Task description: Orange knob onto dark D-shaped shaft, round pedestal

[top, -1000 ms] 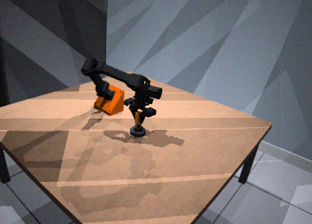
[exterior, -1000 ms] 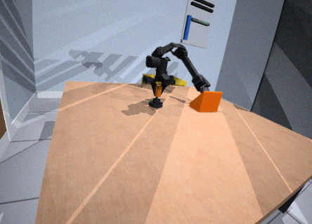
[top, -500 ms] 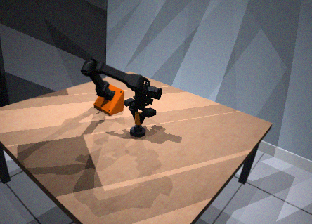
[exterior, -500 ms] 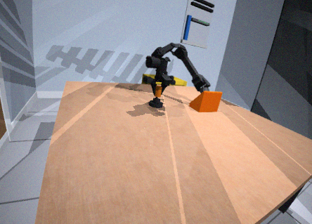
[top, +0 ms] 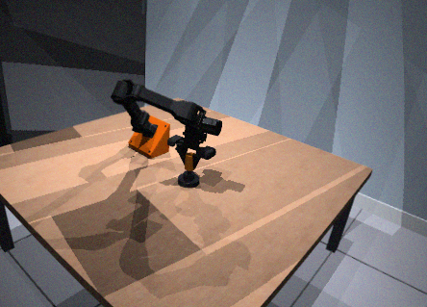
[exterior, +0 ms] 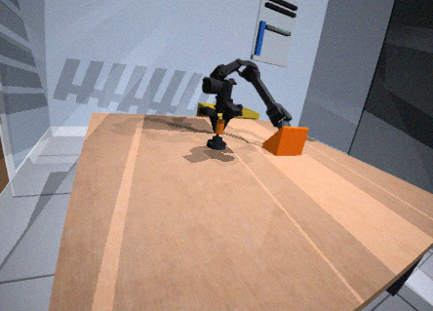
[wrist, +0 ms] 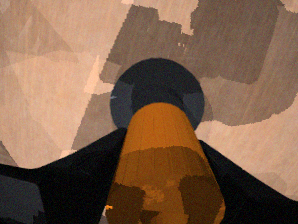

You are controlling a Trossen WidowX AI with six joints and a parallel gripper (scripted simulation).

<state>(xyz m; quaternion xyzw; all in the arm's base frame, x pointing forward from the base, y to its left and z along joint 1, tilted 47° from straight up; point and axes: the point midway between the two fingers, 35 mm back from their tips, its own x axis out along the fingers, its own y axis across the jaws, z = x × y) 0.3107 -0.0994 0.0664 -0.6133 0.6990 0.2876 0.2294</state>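
The orange knob lies 20 mm above my gripper tip. Also, from my gripper tip: round pedestal: 40 mm below.
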